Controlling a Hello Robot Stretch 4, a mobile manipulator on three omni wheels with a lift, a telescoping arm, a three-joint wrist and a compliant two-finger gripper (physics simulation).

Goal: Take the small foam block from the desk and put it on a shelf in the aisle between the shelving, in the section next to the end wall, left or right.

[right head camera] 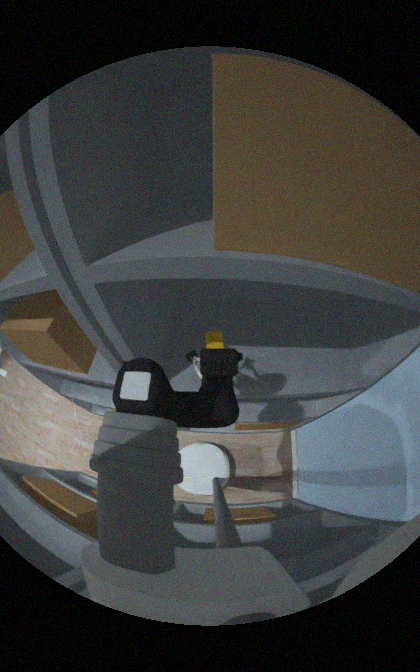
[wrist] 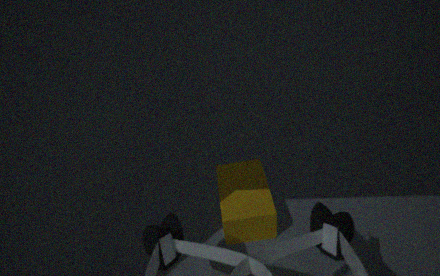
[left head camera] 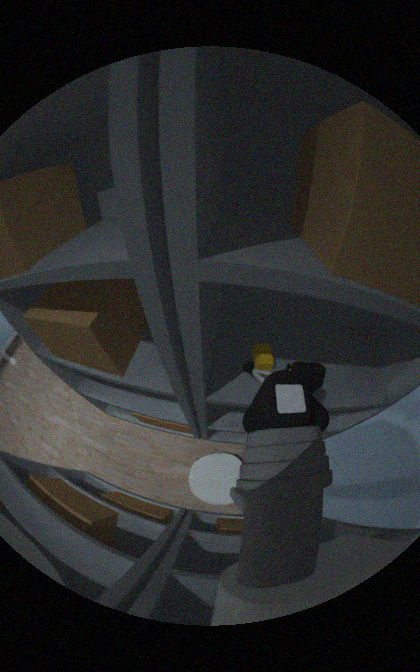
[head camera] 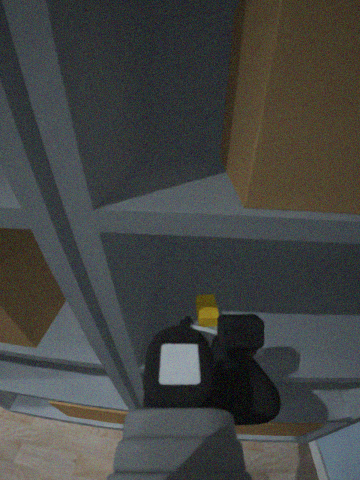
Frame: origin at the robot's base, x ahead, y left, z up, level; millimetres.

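Where they show: gripper, between the fingertips: (wrist: 245, 225) (head camera: 211, 321).
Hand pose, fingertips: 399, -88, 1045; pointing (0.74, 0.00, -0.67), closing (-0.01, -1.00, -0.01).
Note:
Each offset is from my fingertips to the top centre of the thing, as dx, dy, dz. "spot": to the spot under its first point. Level surfaces: height alone.
The small yellow foam block @[+80, -3, -37] (head camera: 208, 310) (left head camera: 263, 357) (right head camera: 214, 341) (wrist: 248, 210) is on the grey shelf @[dz -82] (head camera: 330, 345) (right head camera: 325, 370) (wrist: 405, 225), near its back panel, in the section next to the blue end wall (head camera: 342, 450) (right head camera: 350, 450). My gripper (right head camera: 216, 357) (wrist: 245, 225) is open. In the wrist view its fingertips stand wide apart on either side of the block's lower part, with gaps on both sides, and the block appears beyond them. The gripper body hides the block's lower end in the right head view.
A grey upright (head camera: 75, 225) (left head camera: 182, 225) stands left of this section. A large brown box @[spot: -85, -39, +484] (head camera: 310, 110) (right head camera: 310, 160) is on the shelf above. Another brown box @[spot: +10, +497, +84] (head camera: 22, 295) (left head camera: 75, 340) is in the section to the left. More shelving stands across the aisle behind.

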